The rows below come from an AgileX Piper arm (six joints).
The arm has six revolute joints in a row. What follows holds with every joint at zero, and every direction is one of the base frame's. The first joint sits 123 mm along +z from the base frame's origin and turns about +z. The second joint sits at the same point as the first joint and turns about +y. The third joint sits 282.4 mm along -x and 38.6 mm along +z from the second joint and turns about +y. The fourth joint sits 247.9 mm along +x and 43.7 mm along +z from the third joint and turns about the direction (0.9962, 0, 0.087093). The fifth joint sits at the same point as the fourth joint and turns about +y. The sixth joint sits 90.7 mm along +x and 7.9 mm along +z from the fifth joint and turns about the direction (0.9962, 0, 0.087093). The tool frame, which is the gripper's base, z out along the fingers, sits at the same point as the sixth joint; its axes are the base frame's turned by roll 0, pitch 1.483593 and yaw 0 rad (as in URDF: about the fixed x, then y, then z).
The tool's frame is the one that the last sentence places.
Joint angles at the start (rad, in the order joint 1, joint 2, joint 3, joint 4, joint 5, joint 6):
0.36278, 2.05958, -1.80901, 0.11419, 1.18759, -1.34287
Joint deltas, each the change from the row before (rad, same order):
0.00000, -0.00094, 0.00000, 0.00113, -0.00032, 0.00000
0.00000, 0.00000, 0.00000, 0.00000, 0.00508, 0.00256
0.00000, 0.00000, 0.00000, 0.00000, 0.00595, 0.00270
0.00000, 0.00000, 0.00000, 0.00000, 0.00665, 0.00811
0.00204, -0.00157, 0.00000, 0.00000, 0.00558, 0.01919
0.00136, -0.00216, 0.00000, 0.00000, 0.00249, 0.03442
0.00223, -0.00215, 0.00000, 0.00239, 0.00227, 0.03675
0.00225, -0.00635, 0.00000, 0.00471, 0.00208, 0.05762
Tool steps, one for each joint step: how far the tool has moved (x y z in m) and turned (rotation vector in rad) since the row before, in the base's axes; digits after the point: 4 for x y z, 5 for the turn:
-0.0001, 0.0001, 0.0004, 0.00148, -0.00078, -0.00022
-0.0004, -0.0001, -0.0001, -0.00128, 0.00520, -0.00191
-0.0005, -0.0002, -0.0001, -0.00156, 0.00604, -0.00195
-0.0006, -0.0002, -0.0001, -0.00097, 0.00763, -0.00713
-0.0010, 0.0006, 0.0006, 0.00155, 0.00705, -0.01601
-0.0007, 0.0004, 0.0009, 0.00500, 0.00622, -0.03188
-0.0009, 0.0009, 0.0009, 0.00758, 0.00732, -0.03368
-0.0014, 0.0009, 0.0028, 0.01437, 0.00791, -0.05430

